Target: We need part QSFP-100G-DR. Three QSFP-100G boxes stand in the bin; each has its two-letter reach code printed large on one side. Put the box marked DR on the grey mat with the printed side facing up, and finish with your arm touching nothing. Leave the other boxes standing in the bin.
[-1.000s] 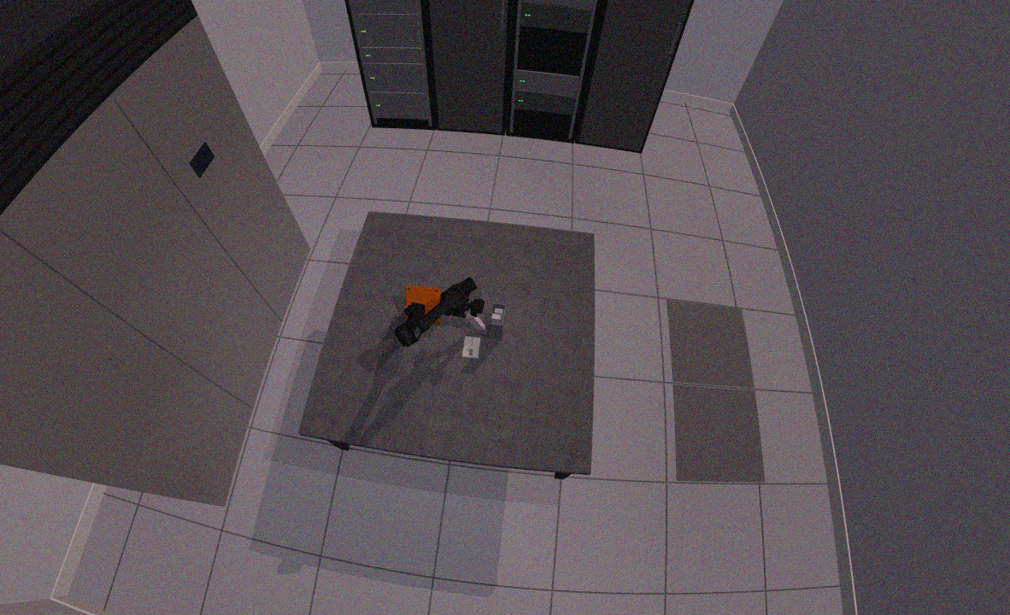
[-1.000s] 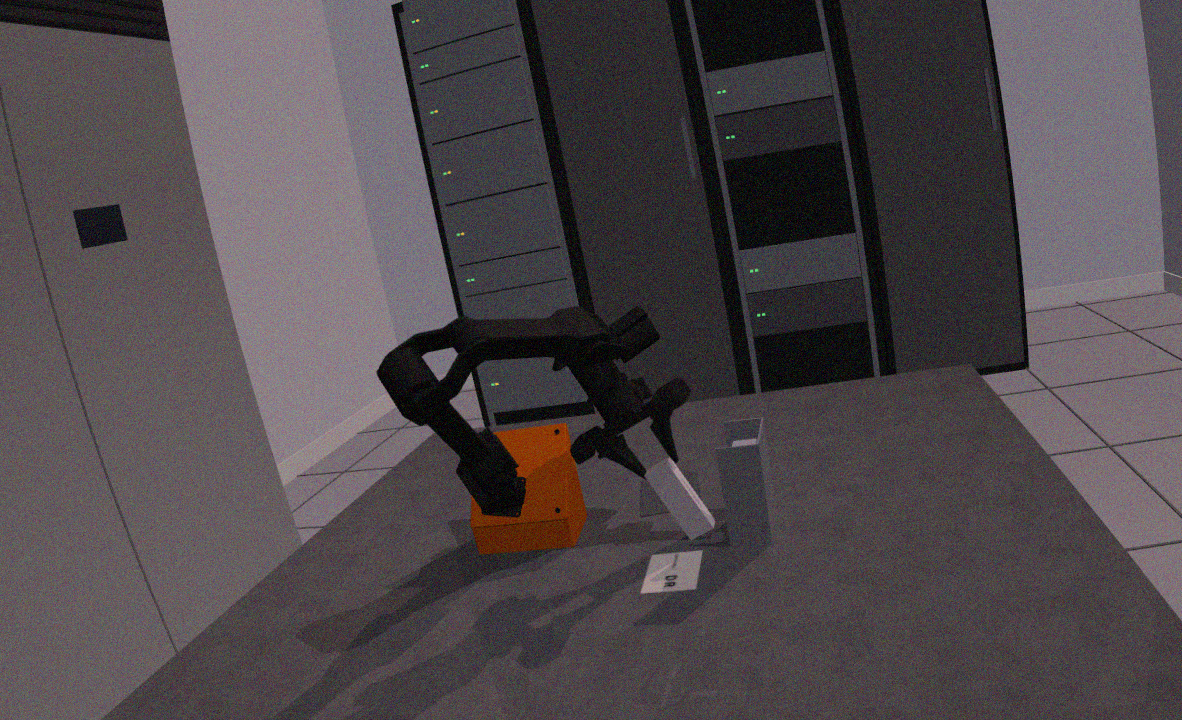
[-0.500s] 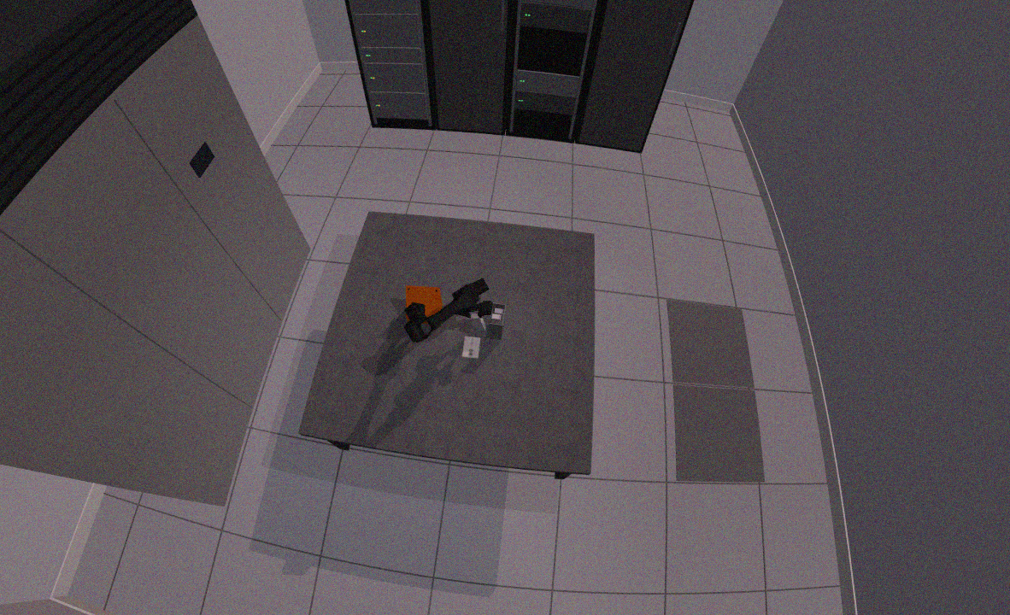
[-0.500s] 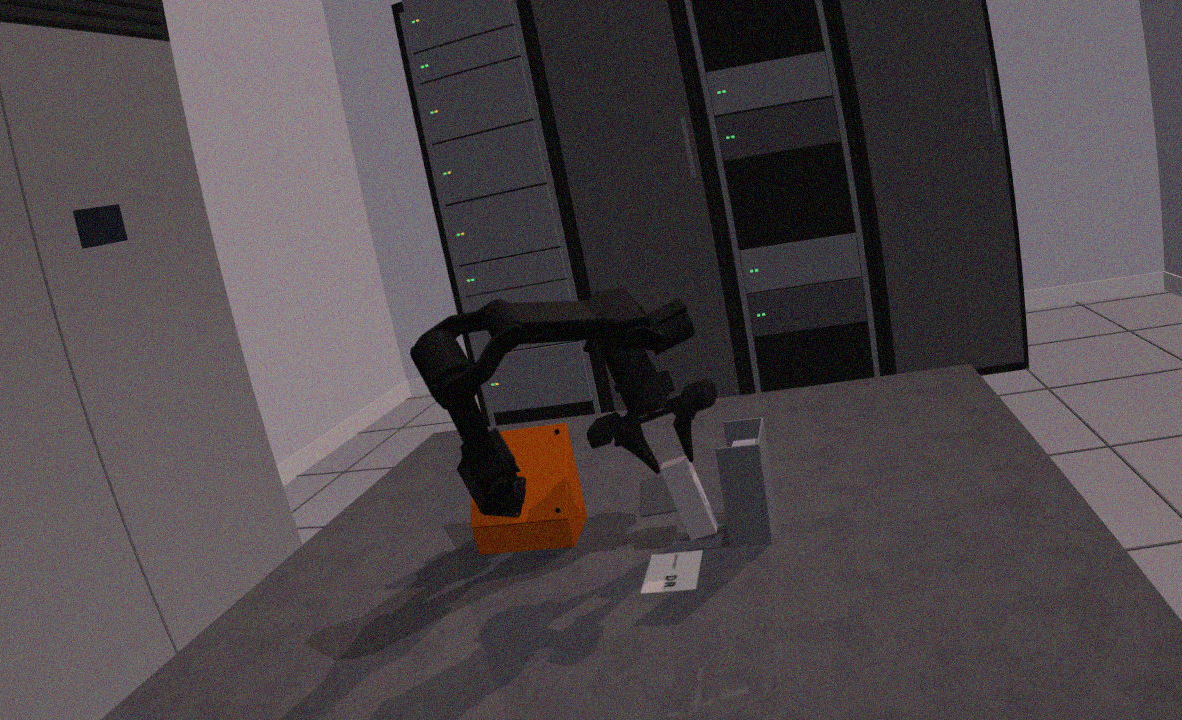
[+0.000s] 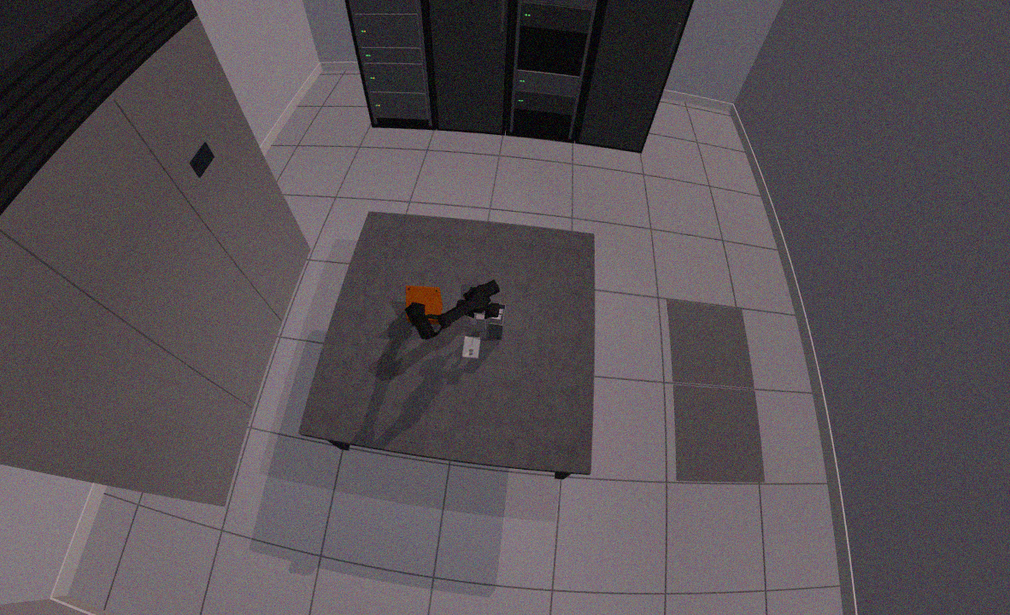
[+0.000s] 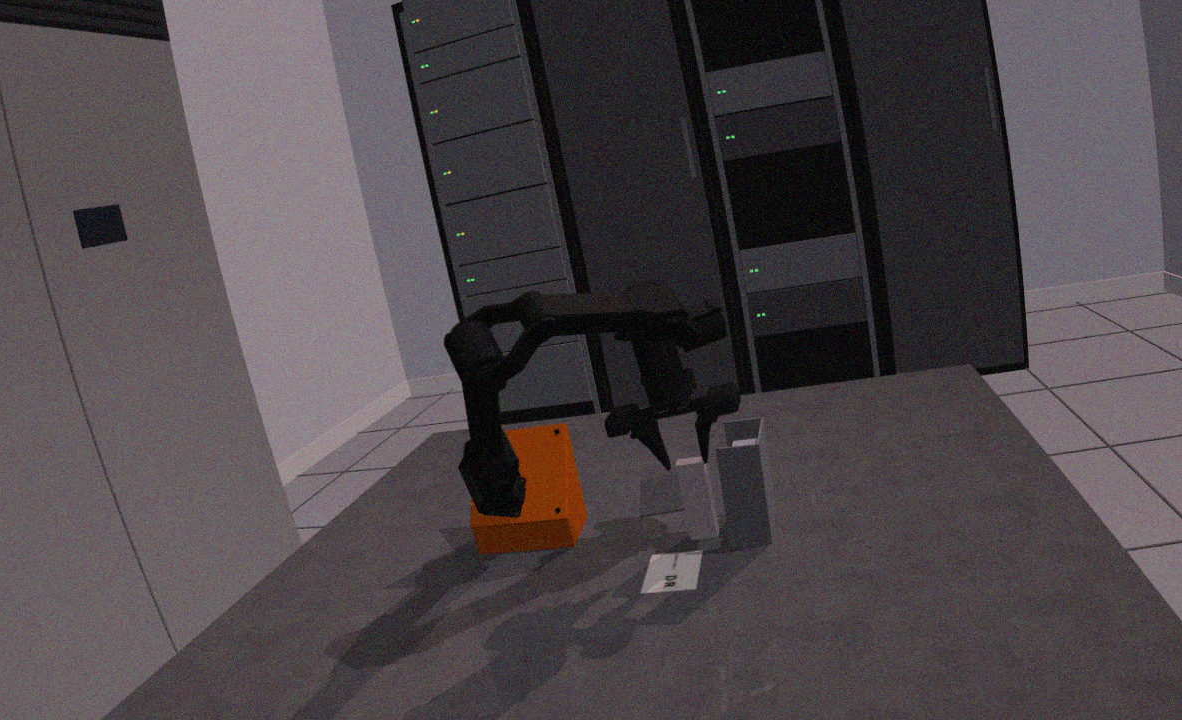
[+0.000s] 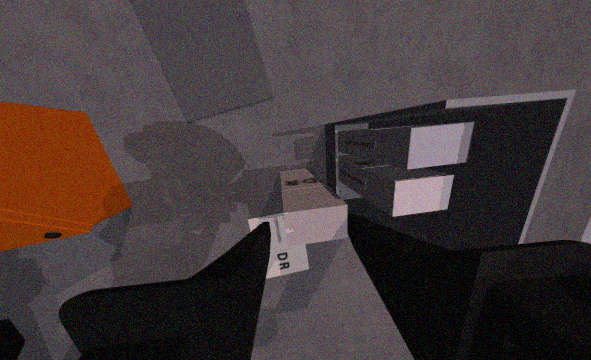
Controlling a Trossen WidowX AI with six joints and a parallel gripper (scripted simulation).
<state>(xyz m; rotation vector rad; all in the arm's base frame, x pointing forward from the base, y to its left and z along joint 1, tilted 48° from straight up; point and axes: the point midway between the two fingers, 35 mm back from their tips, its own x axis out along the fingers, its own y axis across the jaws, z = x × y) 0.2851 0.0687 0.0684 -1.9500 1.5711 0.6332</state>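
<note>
Right now my gripper tip is 10 mm short of the white box, 10 mm to the right of it and 50 mm above it. The rest, counted from my gripper tip: grey mat (80 mm behind, 160 mm to the left, 110 mm below).
</note>
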